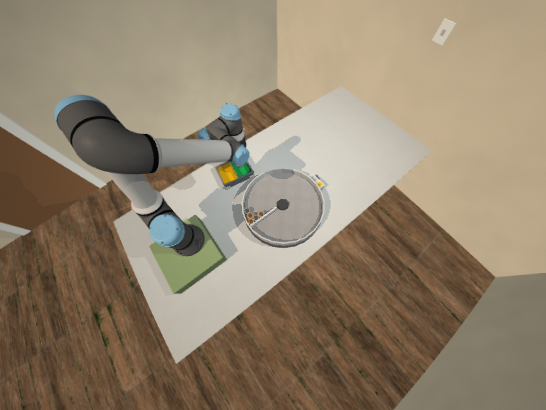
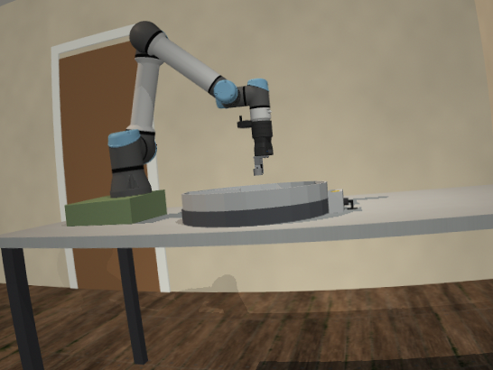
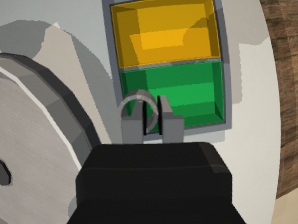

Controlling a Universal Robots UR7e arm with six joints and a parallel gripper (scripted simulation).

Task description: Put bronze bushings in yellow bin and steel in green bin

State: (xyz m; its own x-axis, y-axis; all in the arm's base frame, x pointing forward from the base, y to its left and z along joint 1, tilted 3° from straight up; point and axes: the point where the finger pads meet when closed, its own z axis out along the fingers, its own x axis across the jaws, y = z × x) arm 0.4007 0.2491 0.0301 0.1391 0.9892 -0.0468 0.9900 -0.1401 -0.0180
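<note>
Right now the yellow bin is 110 mm below my hand, 30 mm to the left of it and 30 mm behind it. Also, from my hand: grey turntable: 310 mm to the right, 90 mm ahead, 80 mm below.
</note>
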